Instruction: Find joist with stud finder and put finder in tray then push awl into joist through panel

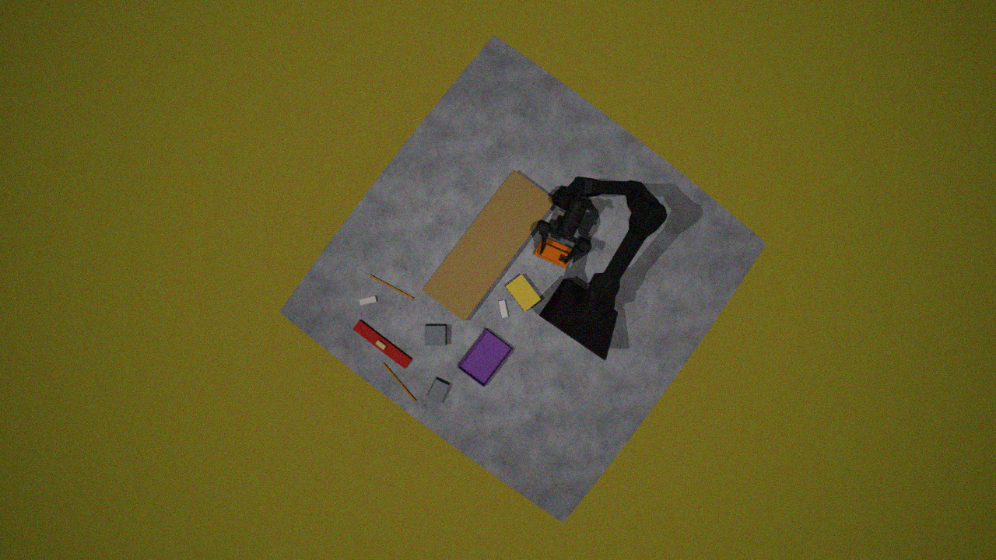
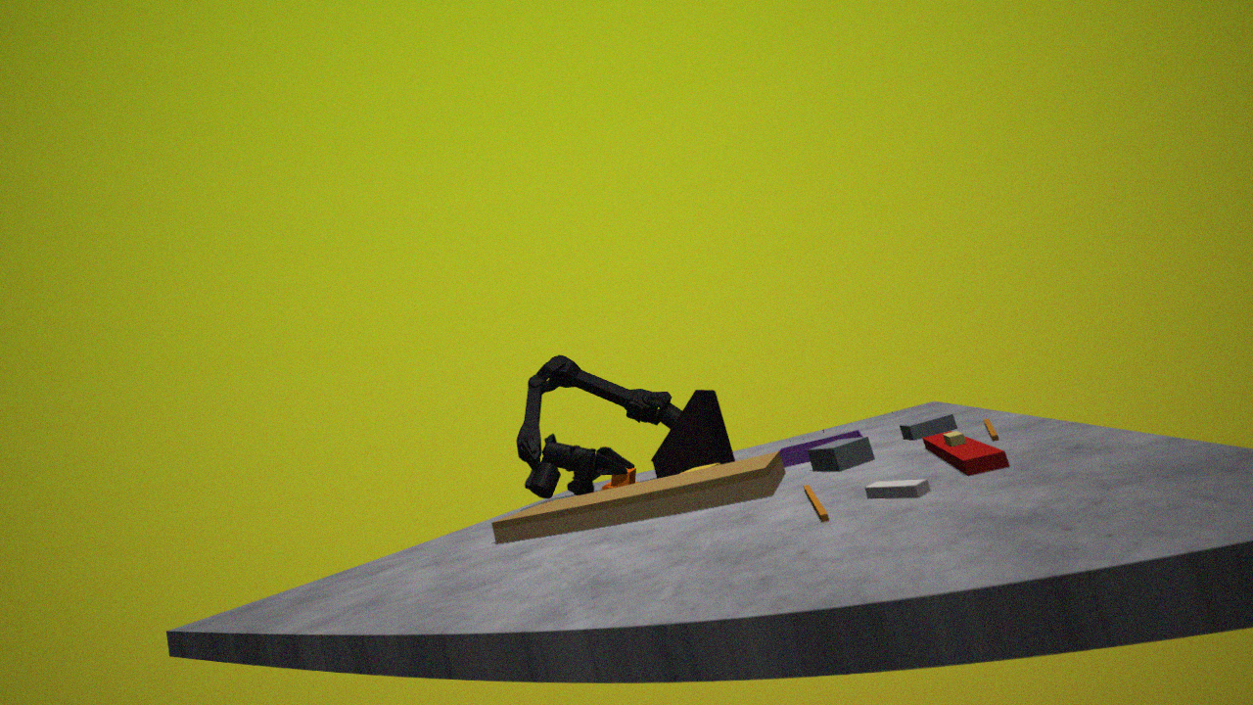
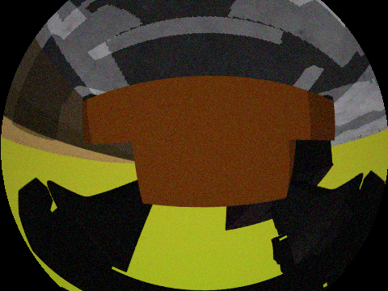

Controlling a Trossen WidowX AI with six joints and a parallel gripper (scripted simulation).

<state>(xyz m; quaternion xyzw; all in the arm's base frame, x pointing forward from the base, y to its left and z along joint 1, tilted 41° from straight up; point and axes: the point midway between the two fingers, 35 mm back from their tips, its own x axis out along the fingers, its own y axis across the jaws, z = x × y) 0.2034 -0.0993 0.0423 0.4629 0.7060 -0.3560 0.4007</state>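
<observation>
Now: gripper tip 10 mm to the left of the orange stud finder, 10 mm past it and 10 mm above it. Round my gripper tip: awl: 160 mm to the right, 50 mm below, 20 mm ahead; yellow block: 150 mm to the left, 50 mm below, 10 mm behind; purple tray: 410 mm to the left, 60 mm behind, 50 mm below.
</observation>
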